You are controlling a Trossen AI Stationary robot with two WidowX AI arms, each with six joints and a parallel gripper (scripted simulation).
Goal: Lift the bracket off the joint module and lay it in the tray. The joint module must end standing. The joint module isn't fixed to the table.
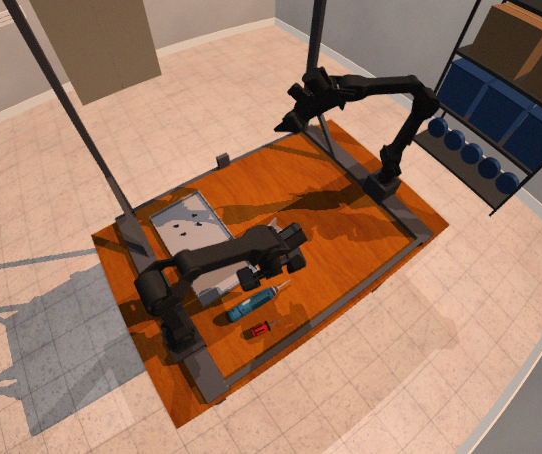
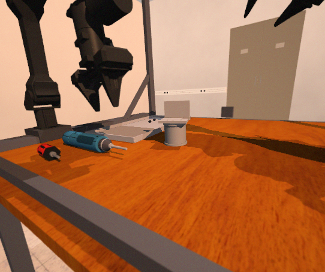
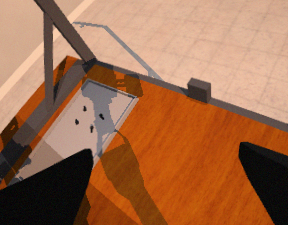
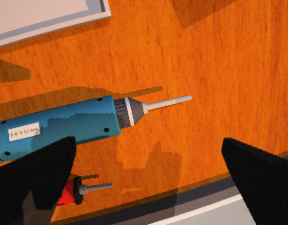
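Now: the grey L-shaped bracket 12 cm to the left of my right hand, 12 cm behind it and 6 cm below it. Also, from my right hand: tray (30 cm behind, 13 cm below, 9 cm to the right); then grey joint module (12 cm to the left, 12 cm behind, 11 cm below); then small red screwdriver (12 cm below, 10 cm to the right, 8 cm ahead).
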